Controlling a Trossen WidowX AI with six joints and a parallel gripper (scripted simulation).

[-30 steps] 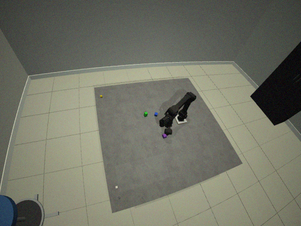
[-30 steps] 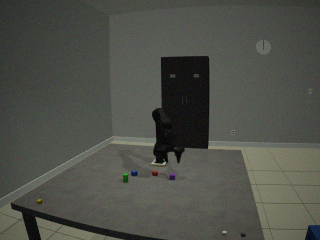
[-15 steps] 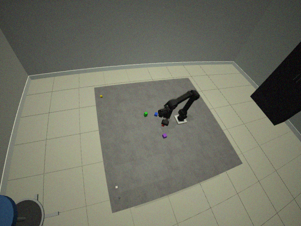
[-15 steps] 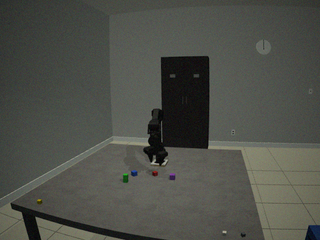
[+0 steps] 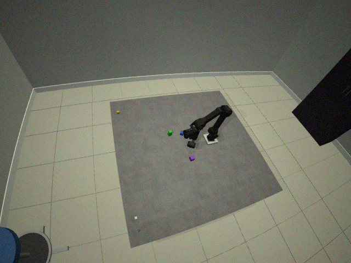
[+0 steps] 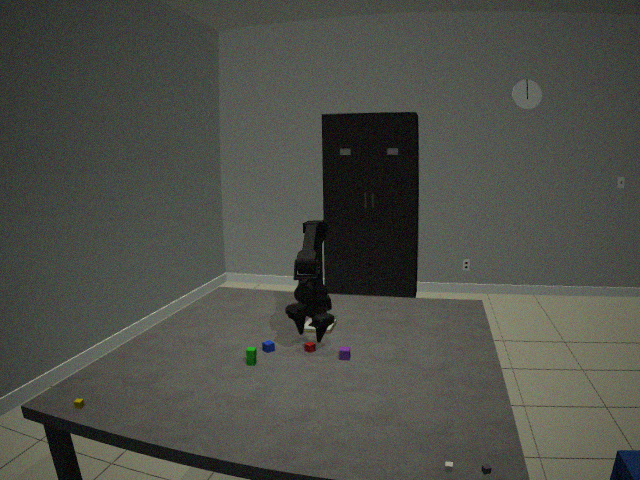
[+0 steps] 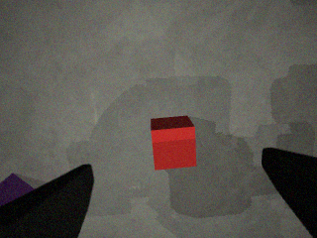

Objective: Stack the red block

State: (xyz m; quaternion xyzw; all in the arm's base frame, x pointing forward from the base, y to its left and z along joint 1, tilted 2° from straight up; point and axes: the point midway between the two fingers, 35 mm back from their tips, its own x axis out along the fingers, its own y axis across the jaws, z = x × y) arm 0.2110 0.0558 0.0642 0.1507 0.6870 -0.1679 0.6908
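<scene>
My gripper tip is 3 cm above the red block. Also, from my gripper tip: purple block (1 cm ahead, 13 cm to the left, 3 cm below); yellow block (63 cm ahead, 42 cm to the right, 4 cm below); blue block (5 cm ahead, 13 cm to the right, 3 cm below).
</scene>
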